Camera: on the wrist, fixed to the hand. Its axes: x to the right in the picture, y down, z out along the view.
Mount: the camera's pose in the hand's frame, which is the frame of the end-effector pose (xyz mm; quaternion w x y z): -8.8 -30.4 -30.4 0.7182 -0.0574 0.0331 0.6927
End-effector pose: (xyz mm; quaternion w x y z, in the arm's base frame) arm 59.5 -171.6 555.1 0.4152 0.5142 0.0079 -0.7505
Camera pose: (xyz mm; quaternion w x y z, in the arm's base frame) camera 64.7 -132.9 535.0 0.8473 0.3758 -0.2937 -0.2339
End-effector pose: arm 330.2 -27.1 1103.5 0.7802 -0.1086 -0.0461 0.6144
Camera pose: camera 363.2 -45.8 1081.4 0.1300 -0.1750 0.0327 0.9754
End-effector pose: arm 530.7 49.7 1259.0 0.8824 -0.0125 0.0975 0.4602
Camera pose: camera 545.7 21.7 1228.7 0.3110 -0.0073 0.0815 0.9469
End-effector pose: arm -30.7 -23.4 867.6 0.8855 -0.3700 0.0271 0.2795
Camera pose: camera -17.6 -65.3 867.3 0.4202 -0.3071 0.2890 0.8035
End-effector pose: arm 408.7 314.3 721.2 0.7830 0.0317 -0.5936 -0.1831
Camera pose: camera 427.7 283.8 696.1 0.7106 -0.4273 -0.4119 0.3779
